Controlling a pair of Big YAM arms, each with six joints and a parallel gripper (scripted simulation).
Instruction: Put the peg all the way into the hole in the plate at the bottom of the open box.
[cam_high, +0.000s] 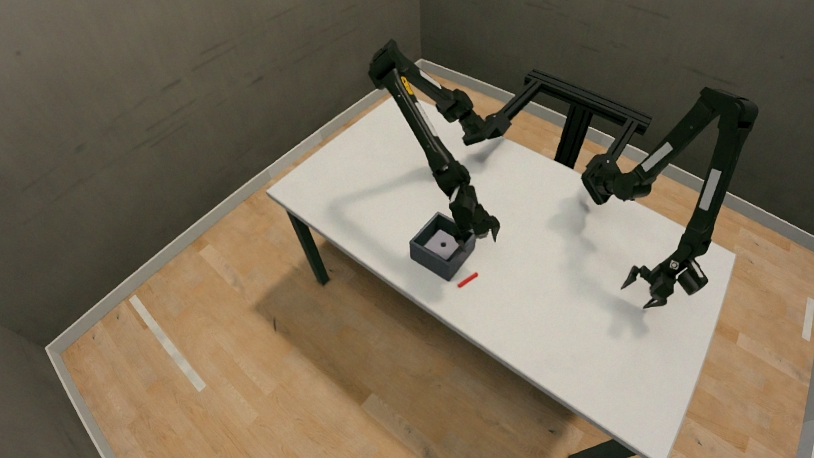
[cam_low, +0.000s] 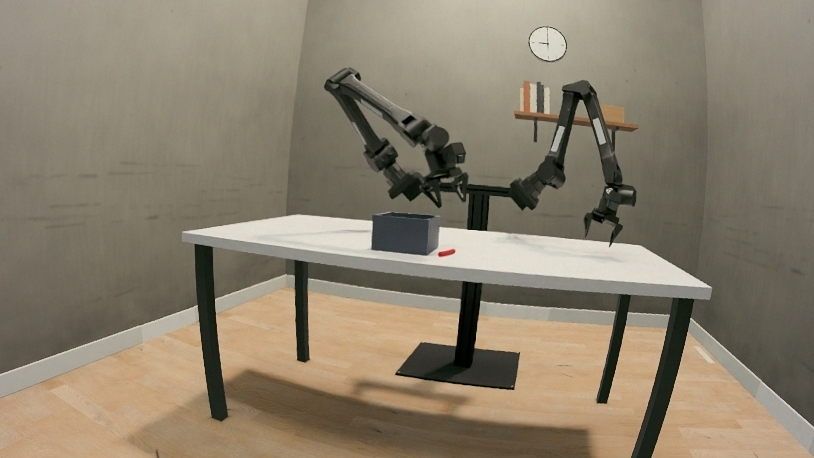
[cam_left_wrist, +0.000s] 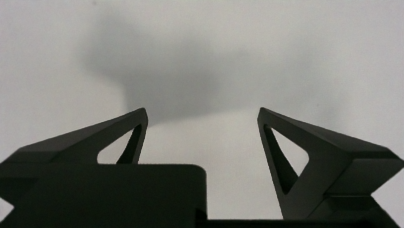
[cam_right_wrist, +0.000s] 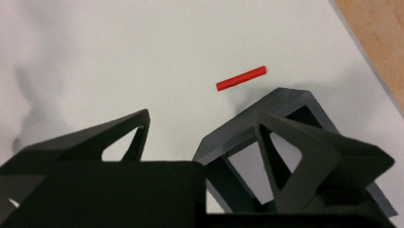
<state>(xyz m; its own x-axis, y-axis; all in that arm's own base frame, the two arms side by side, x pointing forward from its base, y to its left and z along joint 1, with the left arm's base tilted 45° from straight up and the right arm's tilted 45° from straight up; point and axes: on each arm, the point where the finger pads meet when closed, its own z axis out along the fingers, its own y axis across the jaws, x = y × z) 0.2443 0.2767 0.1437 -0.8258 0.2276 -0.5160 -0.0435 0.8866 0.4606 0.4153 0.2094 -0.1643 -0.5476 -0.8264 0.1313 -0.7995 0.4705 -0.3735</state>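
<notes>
My right hand is 140 mm above the red peg and 50 mm short of it. Also, from my right hand: light plate (120 mm to the right, 100 mm below, 10 mm ahead); grey box (120 mm to the right, 120 mm below, 10 mm ahead).
</notes>
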